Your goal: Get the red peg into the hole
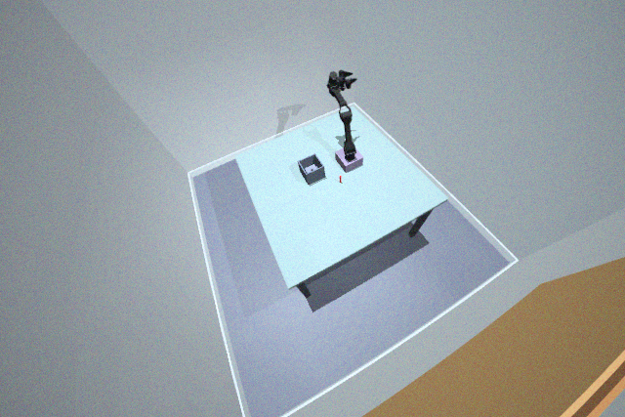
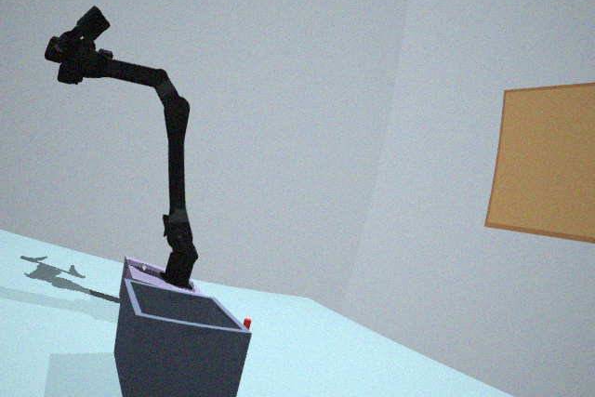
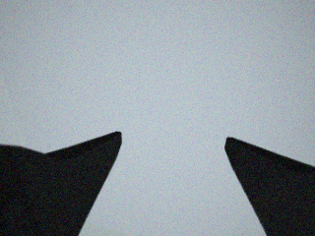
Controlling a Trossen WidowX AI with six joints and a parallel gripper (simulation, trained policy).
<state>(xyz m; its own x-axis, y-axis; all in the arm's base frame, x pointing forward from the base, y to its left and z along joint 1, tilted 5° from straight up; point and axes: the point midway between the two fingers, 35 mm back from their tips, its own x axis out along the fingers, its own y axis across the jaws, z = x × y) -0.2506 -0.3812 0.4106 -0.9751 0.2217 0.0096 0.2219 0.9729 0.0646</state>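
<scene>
My gripper tip is 430 mm short of the red peg, 450 mm to the right of it and 500 mm above it. Round my gripper tip: pale plate 580 mm ahead, 260 mm to the left, 500 mm below.
</scene>
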